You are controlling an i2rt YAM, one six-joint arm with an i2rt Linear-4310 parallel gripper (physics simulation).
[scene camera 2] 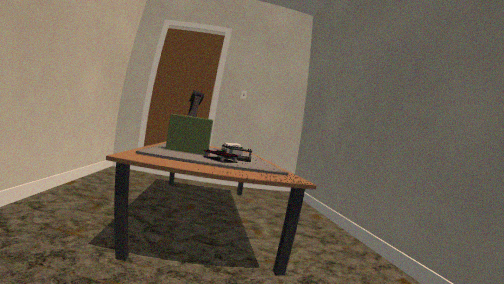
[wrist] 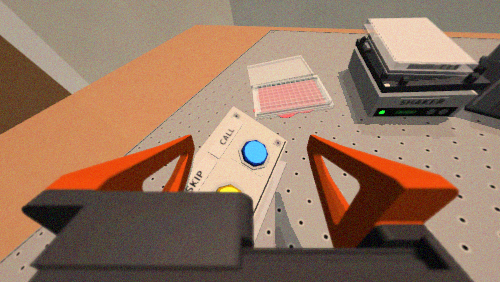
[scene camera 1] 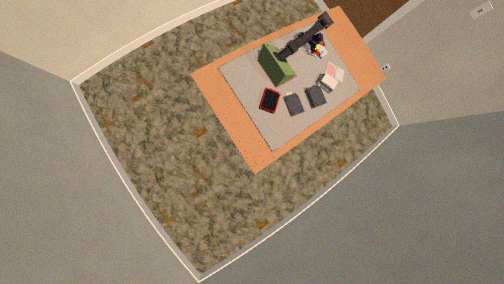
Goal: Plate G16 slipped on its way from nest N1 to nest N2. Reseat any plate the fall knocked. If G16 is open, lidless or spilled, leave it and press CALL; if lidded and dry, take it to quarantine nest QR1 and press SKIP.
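Seen in the pictures: gripper, fingertip midpoint: (wrist: 250, 141) (scene camera 1: 322, 50); arm's base, link origin: (scene camera 2: 188, 130) (scene camera 1: 280, 57).
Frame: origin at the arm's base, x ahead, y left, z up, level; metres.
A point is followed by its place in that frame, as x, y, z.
Note:
My gripper (wrist: 250, 141) @(0.089, 0.415, -0.043) is wide open and empty, above the button panel (wrist: 220, 134) @(0.089, 0.450, -0.051) in the wrist view. The panel has a blue button (wrist: 254, 153) @(0.092, 0.416, -0.065) beside the CALL label and a yellow button (wrist: 229, 189) @(0.052, 0.415, -0.063) by the SKIP label, partly hidden by the gripper body. A plate with pink wells (wrist: 291, 95) @(0.250, 0.444, -0.118) (scene camera 1: 331, 69) @(0.257, 0.459, -0.123) lies open on the grey board, its clear lid (wrist: 277, 71) @(0.324, 0.507, -0.124) (scene camera 1: 340, 75) @(0.345, 0.512, -0.124) beside it, pink liquid (wrist: 287, 115) @(0.215, 0.436, -0.129) at its near edge. Its label is not readable. A lidded white plate (wrist: 417, 42) @(0.325, 0.309, -0.055) (scene camera 1: 329, 81) @(0.339, 0.307, -0.056) sits on the shaker (wrist: 385, 102) @(0.256, 0.317, -0.101), looking slightly tilted.
Two dark grey devices (scene camera 1: 294, 104) @(0.346, -0.051, -0.114) (scene camera 1: 315, 96) @(0.381, 0.127, -0.076) and a red-rimmed black nest (scene camera 1: 270, 100) @(0.225, -0.212, -0.092) stand on the perforated board (scene camera 1: 272, 135) @(0.454, -0.334, -0.131). A tall green panel (scene camera 1: 274, 65) @(0.043, -0.094, 0.035) (scene camera 2: 189, 133) @(0.020, -0.094, -0.015) stands near the arm's base. The orange table edge (wrist: 125, 85) @(0.168, 0.913, -0.145) lies left of the button panel.

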